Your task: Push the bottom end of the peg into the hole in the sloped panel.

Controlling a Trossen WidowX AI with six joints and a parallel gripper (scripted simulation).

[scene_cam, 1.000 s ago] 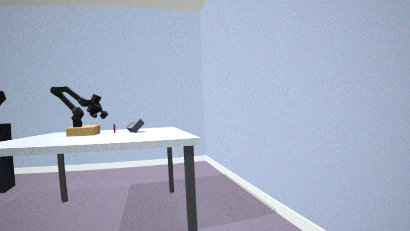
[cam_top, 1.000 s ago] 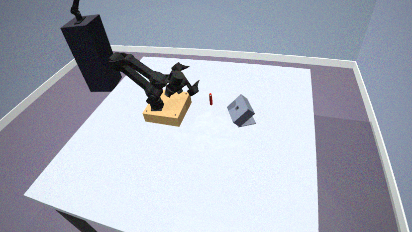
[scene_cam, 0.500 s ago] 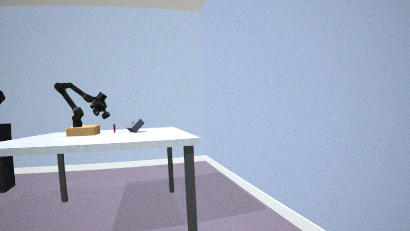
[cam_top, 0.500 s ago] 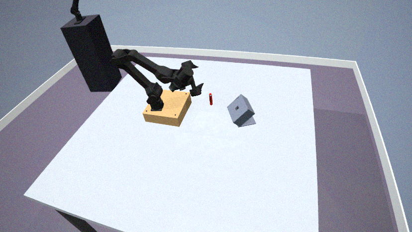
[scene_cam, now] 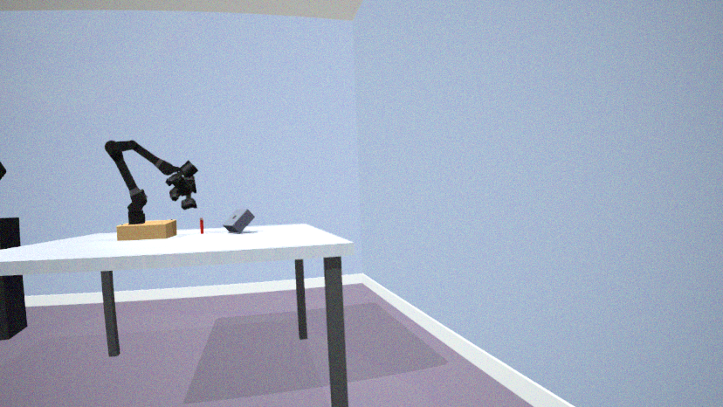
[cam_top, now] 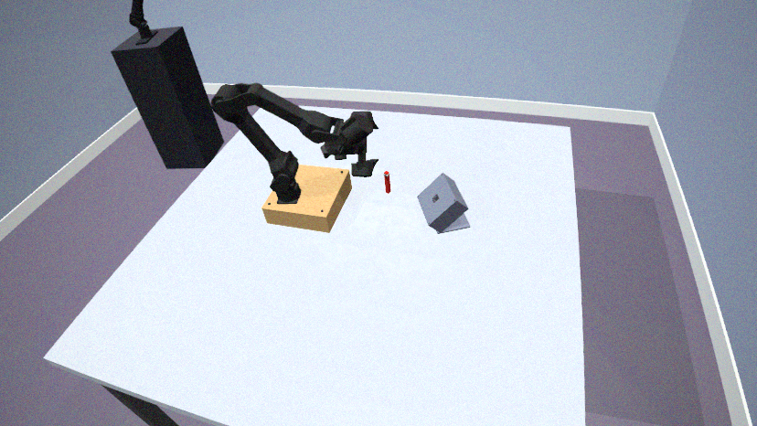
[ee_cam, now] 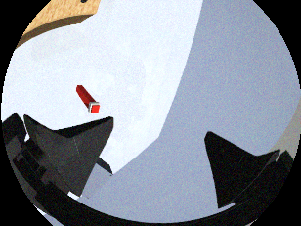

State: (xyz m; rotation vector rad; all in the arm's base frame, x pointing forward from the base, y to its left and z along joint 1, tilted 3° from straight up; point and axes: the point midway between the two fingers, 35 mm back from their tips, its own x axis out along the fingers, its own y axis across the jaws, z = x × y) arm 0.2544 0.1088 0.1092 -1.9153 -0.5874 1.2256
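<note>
Now: gripper tip 11 cm above the peg, 2 cm to the left of it and 2 cm short of it. From my gripper tip the other things lie so: sloped panel 19 cm ahead, 14 cm to the right, 11 cm below.
</note>
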